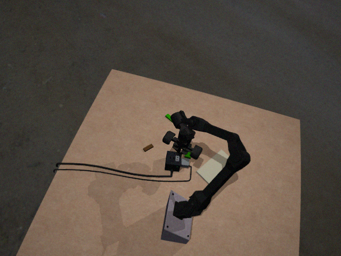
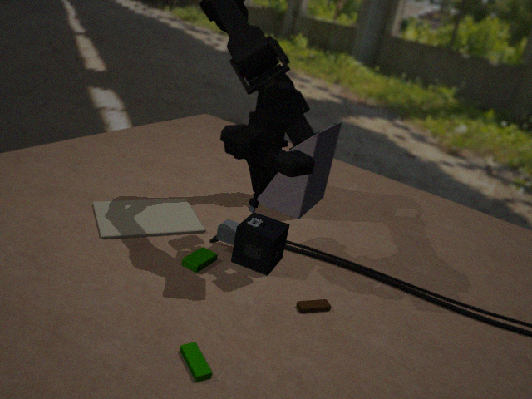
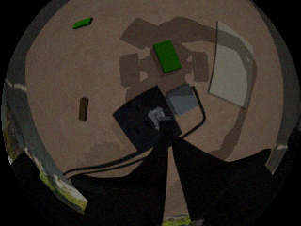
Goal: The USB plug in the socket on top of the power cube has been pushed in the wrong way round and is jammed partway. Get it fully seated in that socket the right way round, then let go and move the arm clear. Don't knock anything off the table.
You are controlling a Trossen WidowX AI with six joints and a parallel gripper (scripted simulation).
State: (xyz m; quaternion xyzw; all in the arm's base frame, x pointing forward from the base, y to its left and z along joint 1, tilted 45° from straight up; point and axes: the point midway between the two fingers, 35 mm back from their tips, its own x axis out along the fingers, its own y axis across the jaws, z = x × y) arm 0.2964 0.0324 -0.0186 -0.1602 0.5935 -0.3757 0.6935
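Now: the dark USB plug 20 mm below my gripper tip. From my gripper tip the other things lie so: brown block 170 mm to the left, 130 mm below, 70 mm ahead; then pale flat card 230 mm to the right, 130 mm below, 20 mm ahead; then USB socket 70 mm below, 10 mm to the left.
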